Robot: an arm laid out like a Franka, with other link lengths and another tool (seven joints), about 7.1 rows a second.
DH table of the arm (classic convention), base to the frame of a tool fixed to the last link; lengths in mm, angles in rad. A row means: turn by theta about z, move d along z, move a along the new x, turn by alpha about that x. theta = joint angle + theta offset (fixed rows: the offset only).
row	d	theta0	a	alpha
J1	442.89	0	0	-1.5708
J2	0	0	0	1.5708
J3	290.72	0	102.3	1.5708
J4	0	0	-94.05	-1.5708
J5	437.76	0	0	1.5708
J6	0	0	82.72	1.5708
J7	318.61	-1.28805	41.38	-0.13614
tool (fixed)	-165.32	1.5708	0	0
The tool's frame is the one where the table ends.
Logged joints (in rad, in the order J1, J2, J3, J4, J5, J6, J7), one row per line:
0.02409, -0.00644, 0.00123, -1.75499, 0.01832, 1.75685, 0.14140
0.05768, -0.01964, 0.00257, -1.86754, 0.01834, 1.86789, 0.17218
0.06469, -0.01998, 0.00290, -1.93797, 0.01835, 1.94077, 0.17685
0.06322, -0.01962, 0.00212, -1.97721, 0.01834, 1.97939, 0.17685
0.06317, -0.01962, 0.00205, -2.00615, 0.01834, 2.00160, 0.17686
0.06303, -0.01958, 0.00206, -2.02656, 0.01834, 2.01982, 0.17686
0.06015, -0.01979, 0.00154, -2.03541, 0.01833, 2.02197, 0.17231
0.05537, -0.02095, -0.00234, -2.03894, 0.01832, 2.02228, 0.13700
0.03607, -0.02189, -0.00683, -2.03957, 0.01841, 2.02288, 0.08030
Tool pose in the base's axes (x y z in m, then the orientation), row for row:
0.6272, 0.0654, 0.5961, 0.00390, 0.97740, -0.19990, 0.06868
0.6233, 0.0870, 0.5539, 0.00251, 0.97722, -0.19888, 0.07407
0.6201, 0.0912, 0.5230, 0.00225, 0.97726, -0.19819, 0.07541
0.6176, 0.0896, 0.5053, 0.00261, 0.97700, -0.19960, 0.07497
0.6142, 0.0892, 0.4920, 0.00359, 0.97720, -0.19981, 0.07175
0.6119, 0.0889, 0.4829, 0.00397, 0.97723, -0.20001, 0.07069
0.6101, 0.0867, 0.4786, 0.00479, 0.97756, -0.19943, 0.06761
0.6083, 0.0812, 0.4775, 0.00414, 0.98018, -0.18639, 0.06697
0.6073, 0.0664, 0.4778, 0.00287, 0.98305, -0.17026, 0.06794
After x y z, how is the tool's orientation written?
As a quaternion, w x y z.
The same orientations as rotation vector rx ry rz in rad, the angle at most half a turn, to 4 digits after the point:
3.0630, -0.6264, 0.2152
3.0651, -0.6238, 0.2323
3.0658, -0.6217, 0.2366
3.0643, -0.6260, 0.2351
3.0630, -0.6263, 0.2249
3.0623, -0.6268, 0.2215
3.0618, -0.6246, 0.2118
3.0712, -0.5840, 0.2098
3.0827, -0.5339, 0.2131

